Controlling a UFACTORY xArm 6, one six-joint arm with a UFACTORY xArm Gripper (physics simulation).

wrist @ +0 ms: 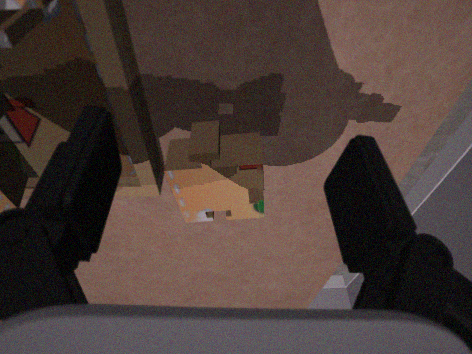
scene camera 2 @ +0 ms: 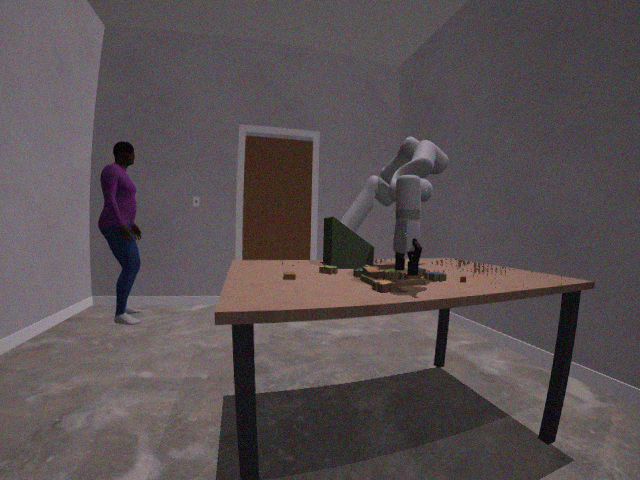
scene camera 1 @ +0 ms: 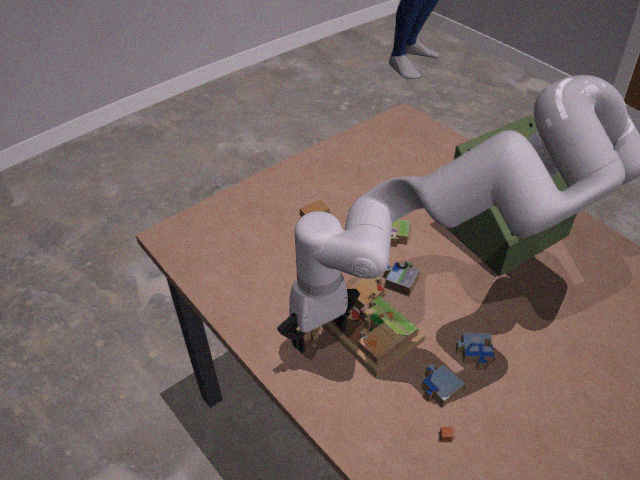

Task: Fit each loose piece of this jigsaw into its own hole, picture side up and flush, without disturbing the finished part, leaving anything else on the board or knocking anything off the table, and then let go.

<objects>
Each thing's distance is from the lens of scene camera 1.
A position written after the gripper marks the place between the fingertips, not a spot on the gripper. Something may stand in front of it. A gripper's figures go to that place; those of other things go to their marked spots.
gripper [scene camera 1: 319, 336]: 115 cm
jigsaw board [scene camera 1: 349, 339]: 119 cm
</objects>
